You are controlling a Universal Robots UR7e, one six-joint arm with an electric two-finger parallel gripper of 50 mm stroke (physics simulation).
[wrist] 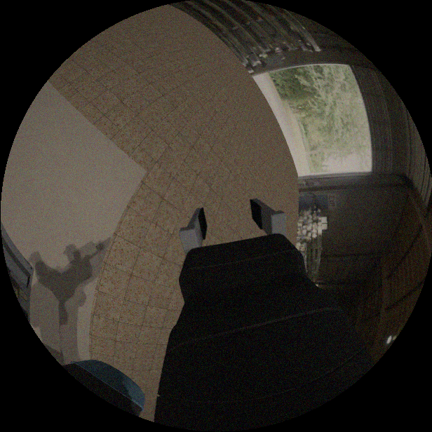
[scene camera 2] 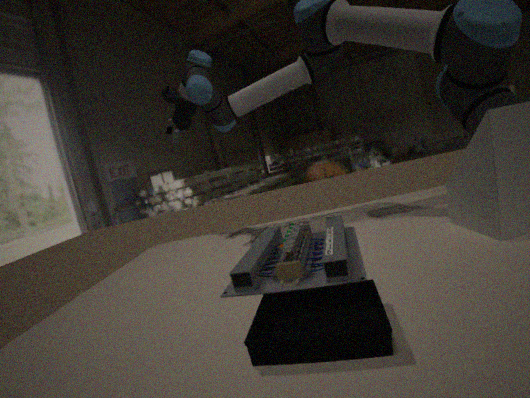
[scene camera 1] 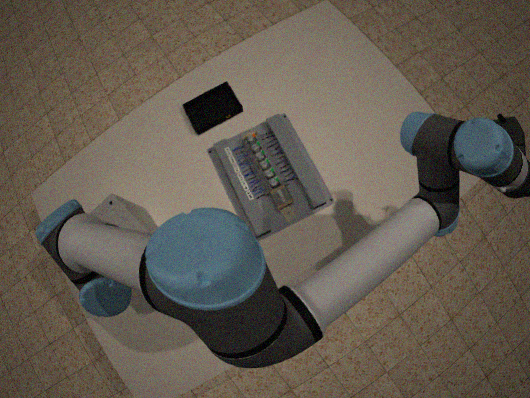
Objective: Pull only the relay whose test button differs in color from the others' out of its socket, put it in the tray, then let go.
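Seen in the pictures: gripper, fingertip midpoint: (scene camera 2: 170, 138); arm's base, origin of the base link: (scene camera 2: 515, 140).
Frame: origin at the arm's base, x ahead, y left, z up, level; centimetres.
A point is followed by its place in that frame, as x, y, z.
Observation:
The relay with an orange test button (scene camera 1: 253, 136) {50.8, 1.3, -9.4} sits at the tray-side end of the relay row on the grey panel (scene camera 1: 266, 223) (scene camera 2: 235, 291); its orange button also shows small in scene camera 2. Several relays with green buttons (scene camera 1: 268, 164) {48.8, -7.9, -9.6} stand in line beside it in their sockets. The black tray (scene camera 1: 190, 119) {40.3, 20.2, -12.8} (scene camera 2: 320, 350) {48.8, 25.1, -14.7} lies on the table close to the panel's end; its inside is too dark to make out. My gripper (scene camera 2: 173, 132) {85.2, -53.8, 23.8} (wrist: 227, 212) is open and empty, high up and far to the side of the panel, over the floor beyond the table edge in the wrist view.
Grey wire ducts (scene camera 1: 300, 165) (scene camera 2: 336, 247) run along both sides of the relay row, with blue and dark wires between. A larger block (scene camera 1: 281, 195) {46.3, -16.5, -11.6} stands at the row's other end. The arm's base plate (scene camera 1: 111, 202) {10.5, 6.2, 6.1} is at the left. The forearm (scene camera 1: 372, 257) {44.8, -38.9, 33.1} reaches past the panel.

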